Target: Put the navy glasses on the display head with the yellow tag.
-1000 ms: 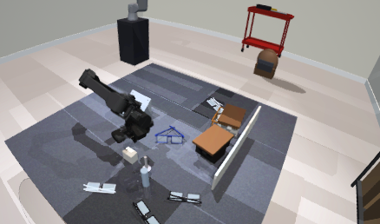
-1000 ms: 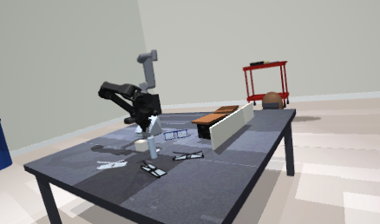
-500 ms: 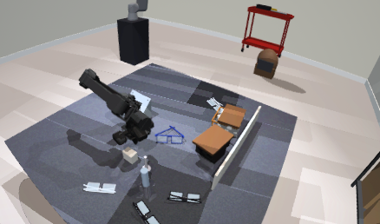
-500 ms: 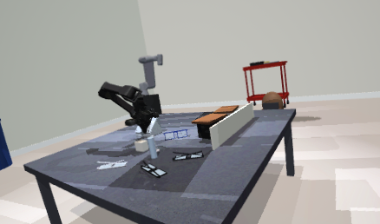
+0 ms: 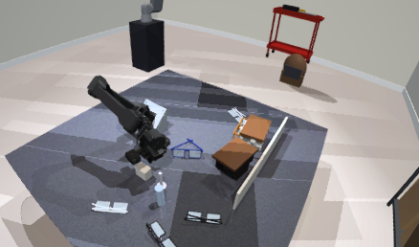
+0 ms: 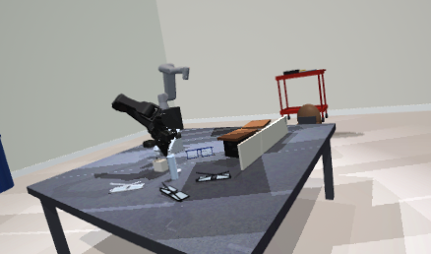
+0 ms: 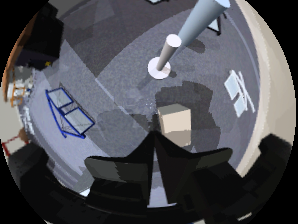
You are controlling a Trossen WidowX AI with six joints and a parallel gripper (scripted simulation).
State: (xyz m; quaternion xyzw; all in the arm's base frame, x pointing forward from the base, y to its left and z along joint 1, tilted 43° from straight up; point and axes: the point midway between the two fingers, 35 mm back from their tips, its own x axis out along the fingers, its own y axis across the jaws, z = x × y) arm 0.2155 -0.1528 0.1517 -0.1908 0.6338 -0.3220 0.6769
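My gripper tip is now 1 cm past the white block, 4 cm to the left of it and 3 cm above it. Round my gripper tip: white board (39 cm ahead, 35 cm to the left).
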